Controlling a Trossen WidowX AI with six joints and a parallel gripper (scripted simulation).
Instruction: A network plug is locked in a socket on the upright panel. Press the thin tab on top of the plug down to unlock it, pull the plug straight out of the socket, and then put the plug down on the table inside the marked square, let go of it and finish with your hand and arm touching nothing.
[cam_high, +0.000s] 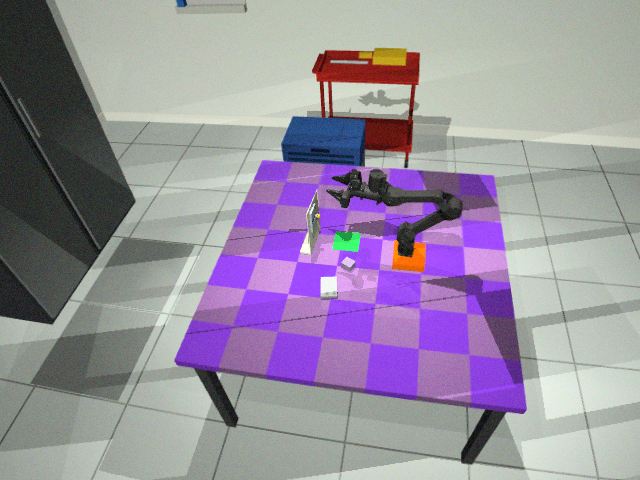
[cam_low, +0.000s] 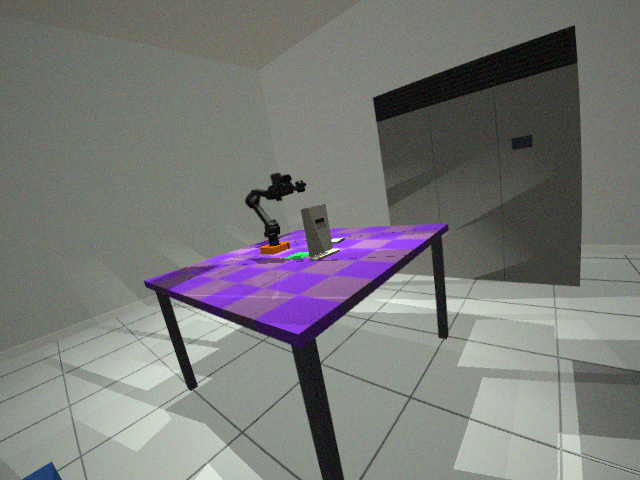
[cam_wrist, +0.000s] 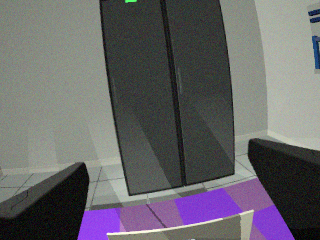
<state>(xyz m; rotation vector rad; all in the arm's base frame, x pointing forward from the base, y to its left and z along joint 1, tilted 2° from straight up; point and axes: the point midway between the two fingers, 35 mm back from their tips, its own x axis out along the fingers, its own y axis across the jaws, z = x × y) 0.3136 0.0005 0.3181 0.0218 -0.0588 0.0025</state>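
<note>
The network plug lies 7 cm ahead of my gripper tip, 1 cm to the right of it and 20 cm below it. Round my gripper tip: upright panel: 9 cm ahead, 26 cm below; green marked square: 6 cm behind, 5 cm to the right, 37 cm below; grey cube: 10 cm behind, 10 cm to the left, 36 cm below.
</note>
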